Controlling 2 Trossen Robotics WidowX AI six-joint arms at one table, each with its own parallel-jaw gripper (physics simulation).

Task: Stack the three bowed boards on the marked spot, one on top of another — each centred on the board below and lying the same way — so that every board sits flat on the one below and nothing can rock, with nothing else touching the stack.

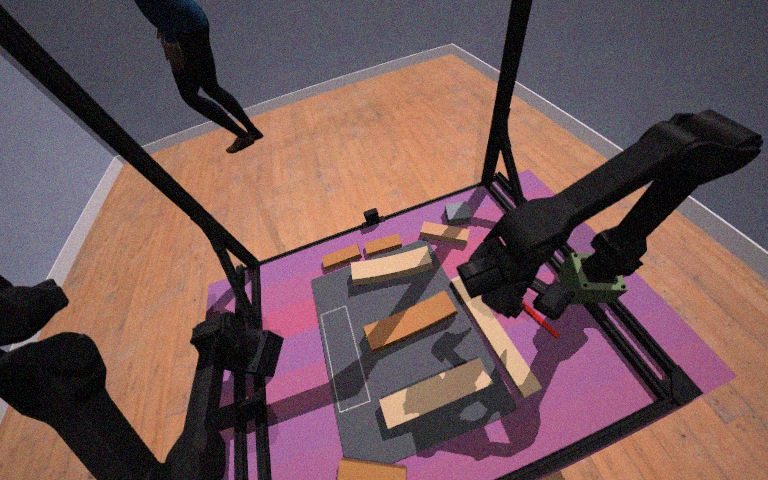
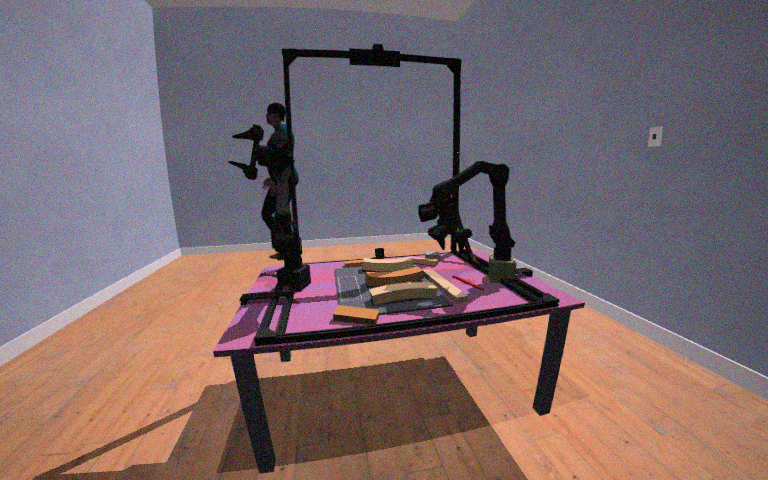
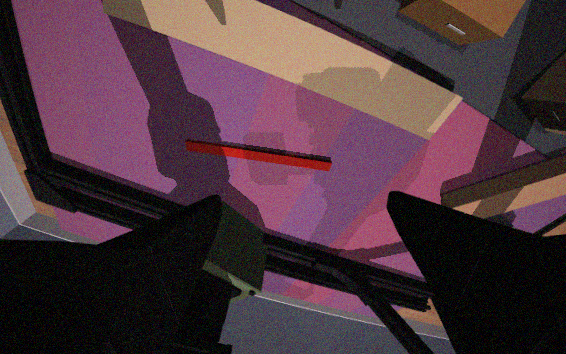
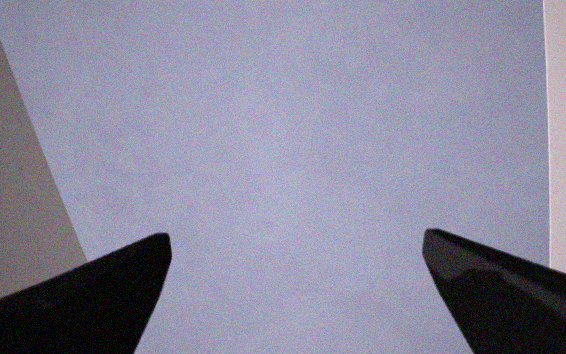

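Where they show: left gripper, fingertip midpoint: (image 2: 452, 251) (image 3: 304, 201); right gripper, fingertip midpoint: (image 2: 230, 149) (image 4: 297, 243); left arm's base, link origin: (image 1: 598, 270) (image 2: 502, 258) (image 3: 208, 287); right arm's base, link origin: (image 1: 245, 348) (image 2: 293, 267).
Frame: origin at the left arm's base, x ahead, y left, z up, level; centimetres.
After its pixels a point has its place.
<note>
Three bowed boards lie apart on the dark grey mat (image 1: 334, 288) @(z -8.7, x 68.3, y 3.9 cm): a far pale board (image 1: 390, 267) @(z -4.6, x 51.3, y -1.7 cm) (image 2: 389, 264) @(z -5.4, x 49.8, y -0.3 cm), an orange board (image 1: 410, 320) @(z -4.9, x 44.6, y 13.0 cm) (image 2: 394, 276) @(z -4.9, x 44.0, y 16.1 cm) in the middle, and a near pale board (image 1: 436, 391) @(z -3.5, x 37.8, y 28.4 cm) (image 2: 403, 292) @(z -4.8, x 37.6, y 31.5 cm), which arches upward. The marked spot, a thin white outline (image 1: 330, 362) @(z -8.6, x 64.5, y 24.4 cm), is on the mat's left side with no board on it. My left gripper (image 2: 454, 247) @(z 4.3, x 21.5, y 7.5 cm) (image 3: 304, 201) @(z 4.3, x 21.5, y 7.5 cm) is open and empty above the table, right of the boards. My right gripper (image 2: 231, 149) @(z 46.4, x 97.8, y 38.7 cm) (image 4: 297, 243) @(z 46.4, x 97.8, y 38.7 cm) is open and empty, raised high at the left, pointing away from the table.
A long pale plank (image 1: 495, 336) @(z -7.1, x 24.0, y 15.0 cm) (image 2: 444, 284) @(z -7.1, x 23.9, y 15.8 cm) lies along the mat's right edge, a red stick (image 1: 540, 319) @(z -8.7, x 12.3, y 9.6 cm) (image 3: 260, 156) @(z -8.6, x 14.8, y 6.9 cm) beyond it. Small orange blocks (image 1: 341, 256) @(z -6.9, x 67.8, y -6.3 cm) (image 1: 383, 244) @(z -7.2, x 54.9, y -11.3 cm), a pale block (image 1: 444, 233) @(z -6.6, x 36.0, y -15.4 cm) and a grey block (image 1: 457, 211) @(z -5.6, x 31.8, y -23.5 cm) lie behind; another orange block (image 2: 355, 314) @(z -6.7, x 50.0, y 47.2 cm) is in front.
</note>
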